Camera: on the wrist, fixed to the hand. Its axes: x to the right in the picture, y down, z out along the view.
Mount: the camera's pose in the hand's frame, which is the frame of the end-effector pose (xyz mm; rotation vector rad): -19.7 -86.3 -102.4 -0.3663 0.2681 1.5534
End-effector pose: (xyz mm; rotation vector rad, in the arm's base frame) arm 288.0 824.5 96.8 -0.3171 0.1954 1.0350
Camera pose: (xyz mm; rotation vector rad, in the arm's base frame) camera 351.9 732.2 21.1 -0.6617 0.5291 2.5812
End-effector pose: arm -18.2 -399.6 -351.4 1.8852 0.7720 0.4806
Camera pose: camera -122.6 -320.9 -386.5 1.7389 -0.7813 1.6768
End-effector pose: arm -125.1 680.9 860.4 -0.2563 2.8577 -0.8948
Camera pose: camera -113.8 671.6 995.0 1.8198 2.2445 -0.0365
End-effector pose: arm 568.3 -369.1 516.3 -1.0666 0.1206 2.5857
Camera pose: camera 679.3 -314.6 461.2 0.8564 -0.3771 -1.6544
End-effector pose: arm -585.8 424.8 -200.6 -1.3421 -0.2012 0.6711
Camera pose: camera -521.4 322.6 -139.5 -1.7851 1.1095 1.7517
